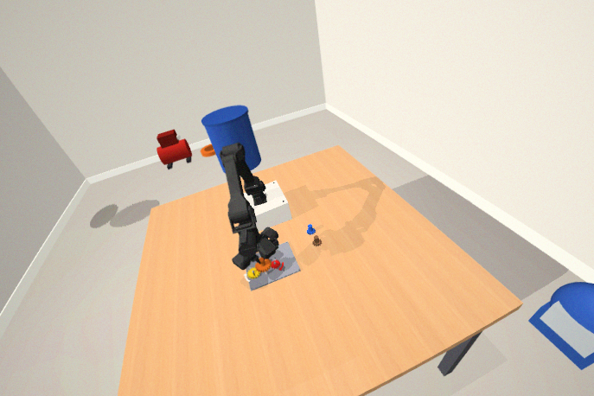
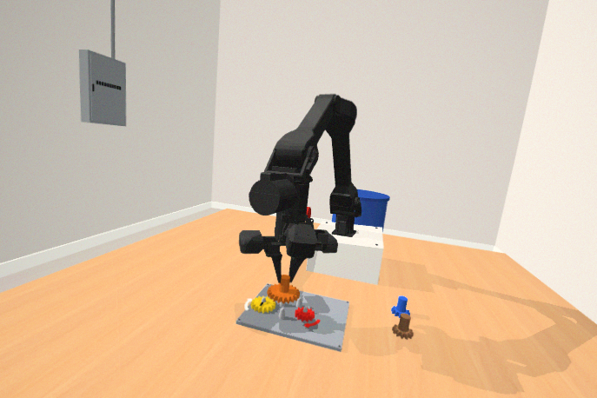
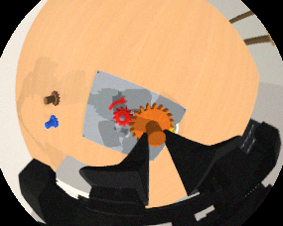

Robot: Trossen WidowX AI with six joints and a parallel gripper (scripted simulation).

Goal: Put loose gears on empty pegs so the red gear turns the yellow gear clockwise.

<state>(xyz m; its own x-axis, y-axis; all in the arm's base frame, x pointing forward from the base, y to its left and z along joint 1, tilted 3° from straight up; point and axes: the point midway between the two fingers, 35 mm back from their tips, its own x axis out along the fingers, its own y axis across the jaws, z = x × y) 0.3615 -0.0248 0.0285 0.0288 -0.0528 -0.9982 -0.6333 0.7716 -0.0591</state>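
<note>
The red gear lies 7 cm below my gripper tip, 4 cm to the left of it and 3 cm behind it. Round my gripper tip: brown gear: 23 cm to the left, 9 cm behind, 7 cm below; yellow gear: 7 cm below, 5 cm to the right, 2 cm behind; orange gear: 1 cm below.
</note>
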